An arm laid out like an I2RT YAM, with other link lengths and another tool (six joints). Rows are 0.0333 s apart.
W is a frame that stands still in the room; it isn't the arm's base.
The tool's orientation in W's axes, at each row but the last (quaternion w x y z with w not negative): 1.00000 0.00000 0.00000 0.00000; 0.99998 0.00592 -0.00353 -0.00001; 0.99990 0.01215 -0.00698 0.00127; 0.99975 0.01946 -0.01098 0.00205
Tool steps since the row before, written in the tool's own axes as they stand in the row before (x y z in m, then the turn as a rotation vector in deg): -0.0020 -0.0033 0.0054 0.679 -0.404 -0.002; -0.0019 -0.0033 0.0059 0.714 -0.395 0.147; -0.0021 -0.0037 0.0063 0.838 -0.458 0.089; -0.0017 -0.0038 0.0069 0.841 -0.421 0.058
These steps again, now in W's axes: -0.0020 -0.0033 0.0054 0.679 -0.404 -0.002; -0.0019 -0.0034 0.0058 0.713 -0.397 0.147; -0.0022 -0.0039 0.0062 0.838 -0.458 0.090; -0.0018 -0.0041 0.0067 0.841 -0.420 0.060
